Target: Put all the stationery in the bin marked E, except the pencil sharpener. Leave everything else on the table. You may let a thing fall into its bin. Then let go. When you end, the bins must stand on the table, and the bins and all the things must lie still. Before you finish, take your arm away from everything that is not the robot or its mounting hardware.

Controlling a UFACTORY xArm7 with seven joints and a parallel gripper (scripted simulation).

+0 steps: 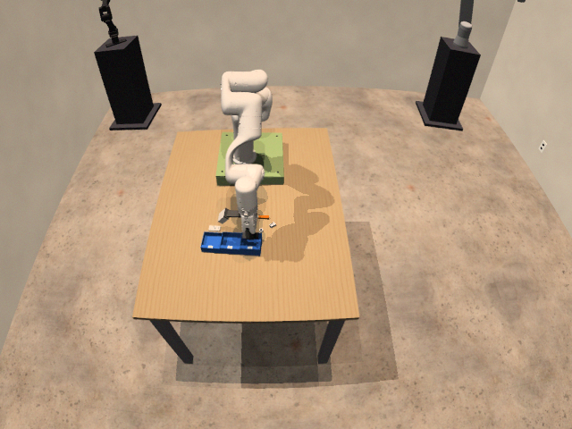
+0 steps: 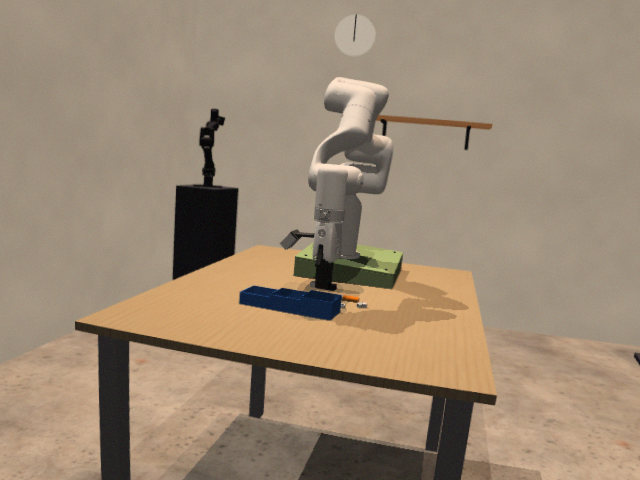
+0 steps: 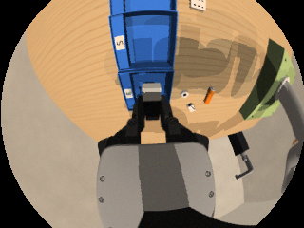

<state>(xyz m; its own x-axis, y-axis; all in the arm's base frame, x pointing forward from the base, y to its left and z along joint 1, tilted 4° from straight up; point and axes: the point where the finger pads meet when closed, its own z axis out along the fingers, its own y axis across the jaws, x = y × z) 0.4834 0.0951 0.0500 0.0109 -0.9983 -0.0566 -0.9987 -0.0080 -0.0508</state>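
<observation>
Now: hand 10 mm short of the blue bin tray, 80 mm to the left of it and 60 mm above it. The rest, counted from my hand: black item: 10 mm to the right, 20 mm below; orange stick: 150 mm behind, 30 mm to the left, 80 mm below; white flat piece: 70 mm behind, 180 mm to the right, 80 mm below.
</observation>
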